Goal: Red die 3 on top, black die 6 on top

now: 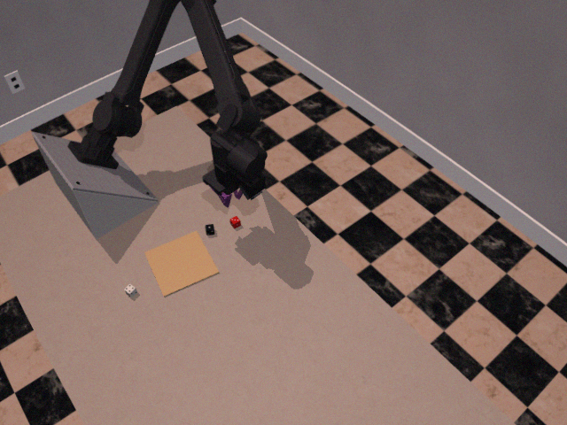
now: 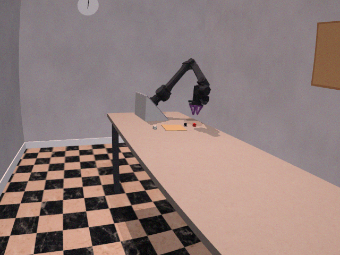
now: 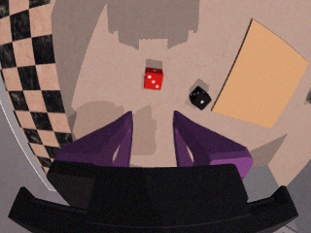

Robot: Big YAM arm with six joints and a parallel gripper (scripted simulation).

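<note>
The red die lies 8 cm below my hand. Also, from my hand: orange mat (1 cm ahead, 17 cm to the right, 9 cm below); then white die (1 cm ahead, 31 cm to the right, 8 cm below); then black die (2 cm behind, 6 cm to the right, 8 cm below).
</note>
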